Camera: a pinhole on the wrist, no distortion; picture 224 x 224 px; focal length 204.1 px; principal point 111.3 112.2 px. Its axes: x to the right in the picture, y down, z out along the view. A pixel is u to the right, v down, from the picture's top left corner.
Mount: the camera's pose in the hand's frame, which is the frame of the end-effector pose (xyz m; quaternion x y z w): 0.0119 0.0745 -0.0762 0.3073 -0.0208 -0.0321 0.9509
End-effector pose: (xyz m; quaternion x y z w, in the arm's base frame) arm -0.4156 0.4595 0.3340 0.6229 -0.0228 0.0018 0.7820
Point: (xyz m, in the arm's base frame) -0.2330 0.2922 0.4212
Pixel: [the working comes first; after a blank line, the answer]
In the camera's frame: 0.1850 0.1300 0.2132

outside the picture
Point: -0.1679 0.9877 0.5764
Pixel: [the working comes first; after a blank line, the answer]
In the camera's frame: 0.2027 0.0014 -0.4906

behind the camera
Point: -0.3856 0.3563 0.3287
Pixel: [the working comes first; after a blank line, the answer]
In the camera's frame: 0.0316 0.0193 0.2007

143.4 131.8
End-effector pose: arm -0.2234 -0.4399 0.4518 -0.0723 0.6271 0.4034 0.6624
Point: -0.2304 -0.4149 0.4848
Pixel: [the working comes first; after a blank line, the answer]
In the camera's frame: -0.0245 0.0204 0.1000

61.3 153.9
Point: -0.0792 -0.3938 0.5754
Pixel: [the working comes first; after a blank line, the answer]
In the camera's frame: -0.1062 0.0677 0.2504

24.7 167.4
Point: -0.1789 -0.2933 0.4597
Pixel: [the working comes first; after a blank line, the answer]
In the camera's frame: 0.0451 0.1180 0.1609

outside the picture
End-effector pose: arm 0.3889 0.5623 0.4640 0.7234 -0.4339 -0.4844 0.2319
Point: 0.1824 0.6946 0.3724
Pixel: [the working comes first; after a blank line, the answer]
In the camera's frame: -0.0947 0.0735 0.3348

53.6 157.0
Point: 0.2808 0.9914 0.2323
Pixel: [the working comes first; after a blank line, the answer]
In the camera's frame: -0.2401 -0.1788 0.5154

16.2 41.4
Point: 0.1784 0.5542 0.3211
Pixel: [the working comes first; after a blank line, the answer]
In the camera's frame: 0.0472 0.1169 0.3165

141.7 187.6
